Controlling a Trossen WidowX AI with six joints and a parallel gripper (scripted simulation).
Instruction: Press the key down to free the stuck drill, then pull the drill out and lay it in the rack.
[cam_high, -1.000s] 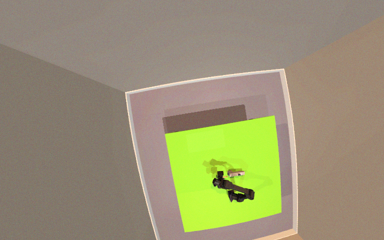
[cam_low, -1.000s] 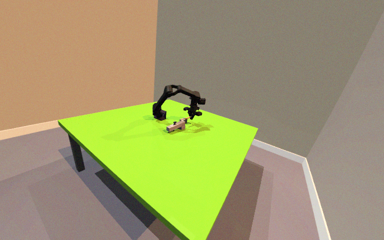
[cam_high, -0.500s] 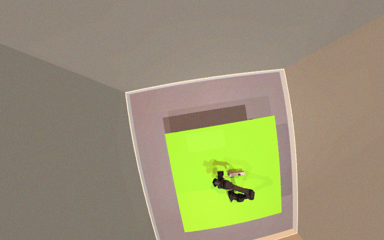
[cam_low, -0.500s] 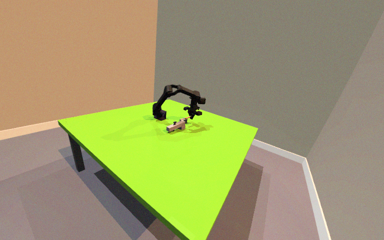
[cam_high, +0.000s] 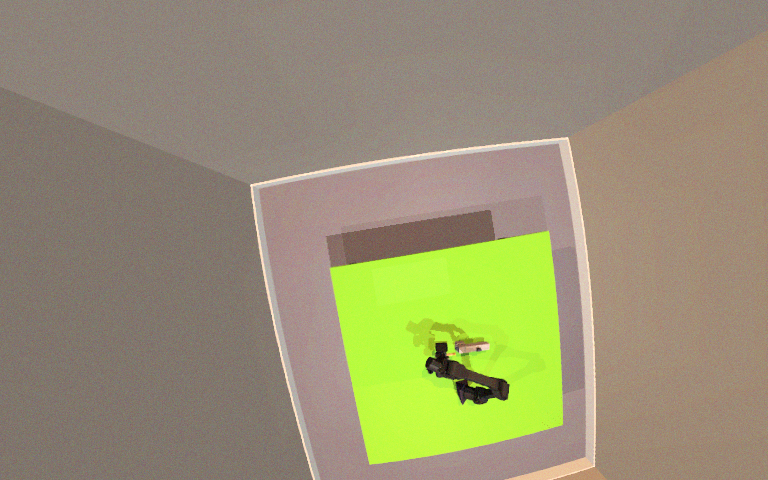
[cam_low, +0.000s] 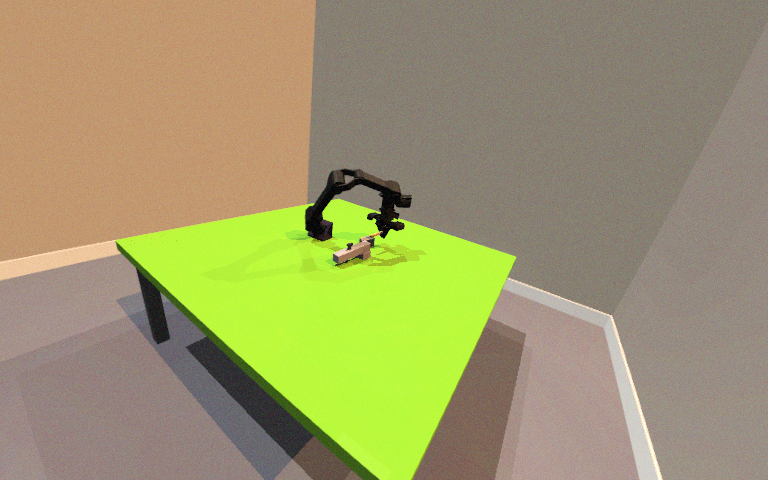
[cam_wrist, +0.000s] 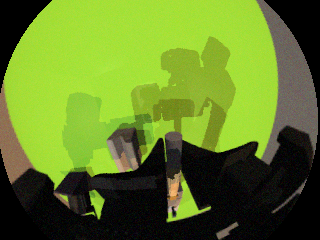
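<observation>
Now: gripper tip 4 cm to the left of the drill and 3 cm below it. The rest, counted from my gripper tip: holder block 1 cm ahead, 20 cm to the right, 2 cm below; slotted rack 7 cm behind, 3 cm to the right, 4 cm below; small dark key 23 cm to the right, 1 cm below.
</observation>
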